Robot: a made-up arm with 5 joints.
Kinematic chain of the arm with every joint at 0, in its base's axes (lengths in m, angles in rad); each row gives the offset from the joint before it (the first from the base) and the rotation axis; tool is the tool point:
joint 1: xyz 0 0 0.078 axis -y
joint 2: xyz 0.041 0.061 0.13 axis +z
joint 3: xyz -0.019 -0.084 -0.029 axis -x
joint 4: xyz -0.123 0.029 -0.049 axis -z
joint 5: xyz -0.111 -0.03 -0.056 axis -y
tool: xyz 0.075 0 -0.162
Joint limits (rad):
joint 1: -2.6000..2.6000
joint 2: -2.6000..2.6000
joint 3: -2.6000..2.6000
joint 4: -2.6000..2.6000
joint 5: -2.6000..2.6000
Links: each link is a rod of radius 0.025 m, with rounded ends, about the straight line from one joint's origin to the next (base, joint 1, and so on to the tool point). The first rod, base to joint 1, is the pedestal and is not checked.
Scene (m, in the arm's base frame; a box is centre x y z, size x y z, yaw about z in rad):
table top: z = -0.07
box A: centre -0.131 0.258 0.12 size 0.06 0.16 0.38 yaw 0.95
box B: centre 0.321 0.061 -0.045 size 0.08 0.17 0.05 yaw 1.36
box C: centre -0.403 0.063 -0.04 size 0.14 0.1 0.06 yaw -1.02
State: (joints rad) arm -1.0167 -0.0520 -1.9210 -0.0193 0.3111
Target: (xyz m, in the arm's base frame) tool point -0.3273 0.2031 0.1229
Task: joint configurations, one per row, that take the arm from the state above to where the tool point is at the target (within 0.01 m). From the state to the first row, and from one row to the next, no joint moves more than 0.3 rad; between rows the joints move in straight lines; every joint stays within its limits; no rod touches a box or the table.
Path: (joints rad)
1: -0.8774 0.0756 -2.1473 0.1388 0.1301
2: -0.7381 0.2033 -2.3737 0.2970 -0.0510
3: -0.5988 0.3309 -2.6000 0.4551 -0.2320
4: -0.3740 0.2802 -2.3729 0.3515 -0.3760
5: -0.1491 0.2295 -2.1458 0.2478 -0.5201
6: 0.0757 0.1788 -1.9187 0.1442 -0.6641
7: 0.3006 0.1281 -1.6916 0.0405 -0.8081

